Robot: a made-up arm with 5 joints.
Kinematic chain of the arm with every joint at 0, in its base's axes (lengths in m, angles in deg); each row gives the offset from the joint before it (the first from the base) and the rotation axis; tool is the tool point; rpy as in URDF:
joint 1: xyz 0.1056 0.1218 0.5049 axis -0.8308 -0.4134 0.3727
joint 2: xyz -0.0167 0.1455 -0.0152 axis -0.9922 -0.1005 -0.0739
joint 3: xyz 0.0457 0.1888 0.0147 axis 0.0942 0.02 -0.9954
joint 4: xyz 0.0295 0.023 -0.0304 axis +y
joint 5: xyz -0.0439 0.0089 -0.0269 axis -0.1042 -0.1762 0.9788
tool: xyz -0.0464 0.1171 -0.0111 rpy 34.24 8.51 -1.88
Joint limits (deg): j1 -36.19..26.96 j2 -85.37..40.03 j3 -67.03..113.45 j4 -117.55..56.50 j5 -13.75..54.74
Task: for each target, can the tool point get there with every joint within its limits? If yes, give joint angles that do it. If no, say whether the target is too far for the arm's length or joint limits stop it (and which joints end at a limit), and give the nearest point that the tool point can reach.
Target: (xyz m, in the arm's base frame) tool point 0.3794 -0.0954 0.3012
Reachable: no: joint limits stop it (at a limit: joint 1, joint 2, joint 5) | nearest point 0.2397 0.1639 0.2996 | short by 0.295 m
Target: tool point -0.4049 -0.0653 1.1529
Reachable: no: too far | nearest point 0.0743 0.1518 0.8044 | short by 0.631 m
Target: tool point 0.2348 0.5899 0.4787
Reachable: yes | joints -8.87 -7.54 81.19 -20.29 41.91
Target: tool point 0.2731 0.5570 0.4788
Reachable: yes | joints -6.62 -11.15 84.60 -27.13 20.11
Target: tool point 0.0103 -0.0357 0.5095
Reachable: no: joint limits stop it (at a limit: joint 1, joint 2, joint 3, joint 4, joint 5) | nearest point 0.0869 0.1277 0.6457 | short by 0.226 m
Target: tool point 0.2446 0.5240 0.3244
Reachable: yes | joints 20.47 -13.39 36.90 -98.40 15.30
